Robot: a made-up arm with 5 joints.
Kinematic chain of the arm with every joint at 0, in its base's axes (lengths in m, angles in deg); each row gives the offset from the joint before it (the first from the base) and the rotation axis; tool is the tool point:
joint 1: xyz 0 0 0.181 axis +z
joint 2: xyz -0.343 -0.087 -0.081 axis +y
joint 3: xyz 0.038 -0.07 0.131 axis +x
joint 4: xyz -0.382 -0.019 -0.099 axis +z
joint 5: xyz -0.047 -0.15 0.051 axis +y
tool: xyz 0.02 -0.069 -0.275
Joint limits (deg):
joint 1: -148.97..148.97
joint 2: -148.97..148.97
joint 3: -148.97..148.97
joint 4: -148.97..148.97
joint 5: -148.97..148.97
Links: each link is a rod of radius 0.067 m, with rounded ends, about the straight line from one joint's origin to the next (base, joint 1, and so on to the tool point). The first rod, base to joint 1, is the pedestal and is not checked.
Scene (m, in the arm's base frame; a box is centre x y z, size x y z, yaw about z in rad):
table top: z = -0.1
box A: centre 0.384 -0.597 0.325 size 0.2 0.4 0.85 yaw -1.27
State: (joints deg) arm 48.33 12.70 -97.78 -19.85 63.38
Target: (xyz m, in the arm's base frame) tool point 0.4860 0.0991 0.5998
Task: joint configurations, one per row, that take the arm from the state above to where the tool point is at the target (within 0.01 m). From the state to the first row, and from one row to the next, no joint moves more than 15 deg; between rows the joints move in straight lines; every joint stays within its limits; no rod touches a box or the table.
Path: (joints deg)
1: 48.57 25.39 -99.17 -8.48 69.78
2: 48.82 38.08 -100.57 2.89 76.18
3: 49.06 50.77 -101.96 14.27 82.58
4: 61.04 56.80 -97.94 14.04 71.72
5: 73.02 62.83 -93.91 13.82 60.85
6: 85.00 68.86 -89.88 13.60 49.98
7: 96.98 74.89 -85.86 13.38 39.12
8: 108.95 80.92 -81.83 13.15 28.25

